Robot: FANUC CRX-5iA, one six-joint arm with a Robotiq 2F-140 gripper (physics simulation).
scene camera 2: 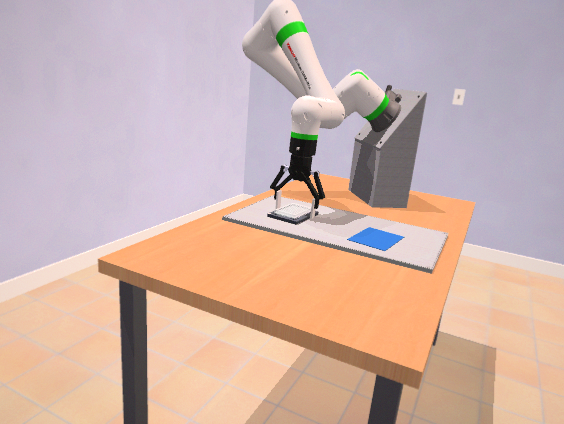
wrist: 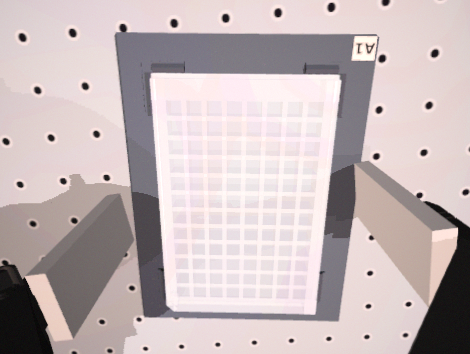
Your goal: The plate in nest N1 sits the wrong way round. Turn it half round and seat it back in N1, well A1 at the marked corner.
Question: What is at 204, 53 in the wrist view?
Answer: A dark grey nest.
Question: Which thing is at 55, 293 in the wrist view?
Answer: My gripper.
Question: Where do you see a white well plate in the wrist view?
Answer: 243, 161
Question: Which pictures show my gripper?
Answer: Scene camera 2 and the wrist view: all of them.
